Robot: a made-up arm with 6 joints.
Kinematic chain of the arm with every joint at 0, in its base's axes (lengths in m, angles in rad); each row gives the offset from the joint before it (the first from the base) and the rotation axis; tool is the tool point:
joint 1: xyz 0 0 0.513 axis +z
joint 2: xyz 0 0 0 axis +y
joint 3: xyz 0 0 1.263 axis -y
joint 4: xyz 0 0 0 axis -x
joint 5: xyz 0.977 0 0 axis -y
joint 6: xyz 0 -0.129 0 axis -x
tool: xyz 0 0 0
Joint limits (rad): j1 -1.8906..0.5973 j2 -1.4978..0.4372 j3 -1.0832..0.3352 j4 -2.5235..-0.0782 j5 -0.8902..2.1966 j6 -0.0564..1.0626
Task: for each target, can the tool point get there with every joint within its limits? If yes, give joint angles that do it. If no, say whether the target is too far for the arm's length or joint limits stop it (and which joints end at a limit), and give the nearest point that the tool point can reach.
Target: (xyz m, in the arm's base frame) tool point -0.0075 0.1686 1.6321
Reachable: yes | joints -1.1148 -0.9773 -0.4320 -2.1215 1.5975 0.5556
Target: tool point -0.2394 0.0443 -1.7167
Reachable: no: joint limits stop it (at a limit: joint 1, joint 2, joint 3) | nearest point -0.1869 -0.4256 0.6753 | short by 2.438 m
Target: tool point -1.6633 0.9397 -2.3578
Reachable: no: too far | nearest point -0.2729 0.1542 0.8806 | short by 3.611 m
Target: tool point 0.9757 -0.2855 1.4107
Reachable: yes | joints -0.1622 0.0797 -0.2631 -0.2744 0.4360 0.4450
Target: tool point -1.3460 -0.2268 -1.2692
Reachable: no: joint limits stop it (at a limit: joint 1, joint 2, joint 3, joint 4) | nearest point -0.3025 -0.5044 0.6809 | short by 2.229 m
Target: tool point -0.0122 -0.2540 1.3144
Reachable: yes | joints -1.4535 -0.5892 -0.7202 -1.2404 1.0577 0.3005
